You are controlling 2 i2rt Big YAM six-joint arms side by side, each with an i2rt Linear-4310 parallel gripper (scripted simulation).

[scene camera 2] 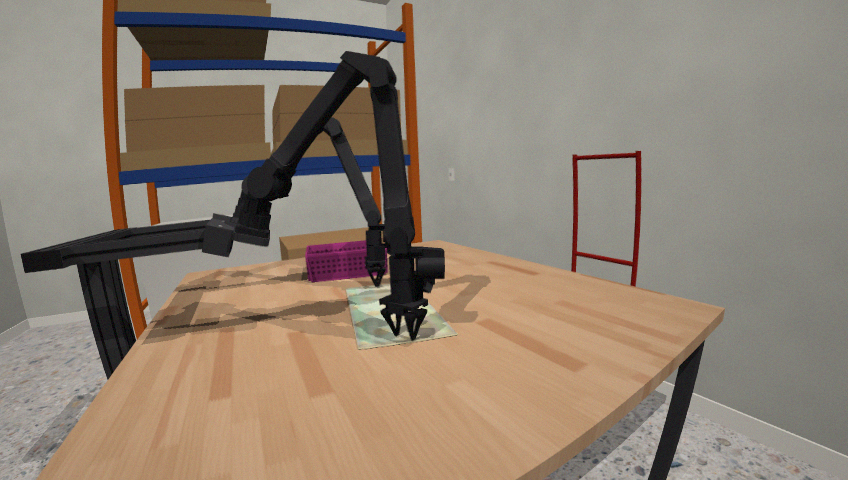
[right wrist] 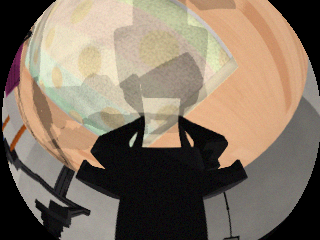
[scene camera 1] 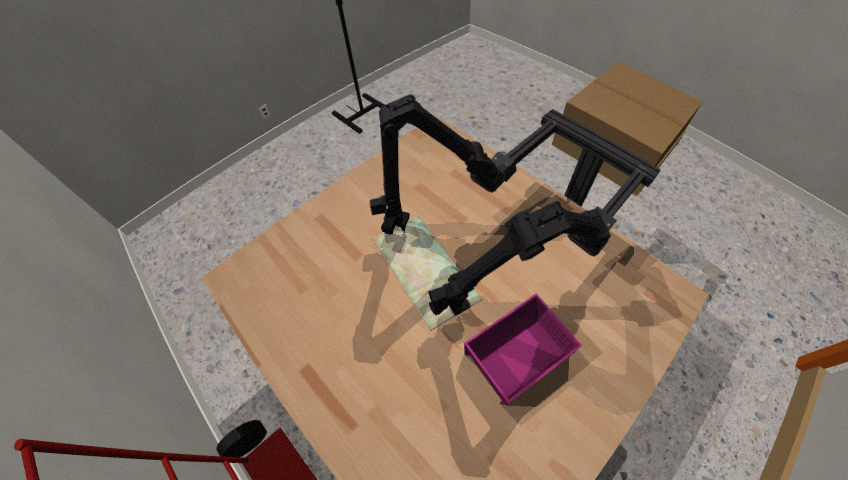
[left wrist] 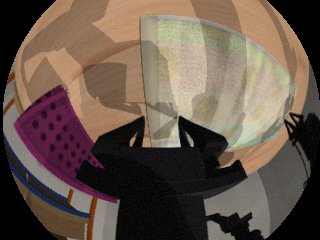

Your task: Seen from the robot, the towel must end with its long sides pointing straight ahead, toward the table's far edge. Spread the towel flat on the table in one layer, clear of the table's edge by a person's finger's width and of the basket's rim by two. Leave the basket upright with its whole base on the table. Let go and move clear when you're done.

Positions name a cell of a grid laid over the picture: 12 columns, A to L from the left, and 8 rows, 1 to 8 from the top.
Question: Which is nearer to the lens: the magenta basket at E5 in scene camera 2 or the cream towel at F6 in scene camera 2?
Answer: The cream towel.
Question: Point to a cream towel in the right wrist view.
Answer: D3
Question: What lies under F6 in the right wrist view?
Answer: My right gripper.
